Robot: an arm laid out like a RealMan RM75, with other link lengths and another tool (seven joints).
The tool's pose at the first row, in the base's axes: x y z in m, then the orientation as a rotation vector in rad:
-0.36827 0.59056 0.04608 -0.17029 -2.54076 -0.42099
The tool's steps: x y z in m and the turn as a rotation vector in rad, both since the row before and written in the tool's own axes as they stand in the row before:
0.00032 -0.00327 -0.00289 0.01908 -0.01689 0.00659
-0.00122 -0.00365 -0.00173 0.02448 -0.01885 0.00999
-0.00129 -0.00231 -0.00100 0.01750 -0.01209 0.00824
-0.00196 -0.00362 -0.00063 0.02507 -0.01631 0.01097
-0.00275 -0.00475 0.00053 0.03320 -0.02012 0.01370
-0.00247 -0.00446 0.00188 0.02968 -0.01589 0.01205
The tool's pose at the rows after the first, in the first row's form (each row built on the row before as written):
-0.36776 0.58653 0.04770 -0.17573 -2.55921 -0.39421
-0.36661 0.58247 0.04757 -0.18401 -2.57948 -0.35891
-0.36549 0.57990 0.04723 -0.19104 -2.59215 -0.33307
-0.36423 0.57611 0.04604 -0.19984 -2.60906 -0.29610
-0.36303 0.57142 0.04340 -0.21013 -2.62944 -0.24702
-0.36260 0.56723 0.03997 -0.21871 -2.64495 -0.20292

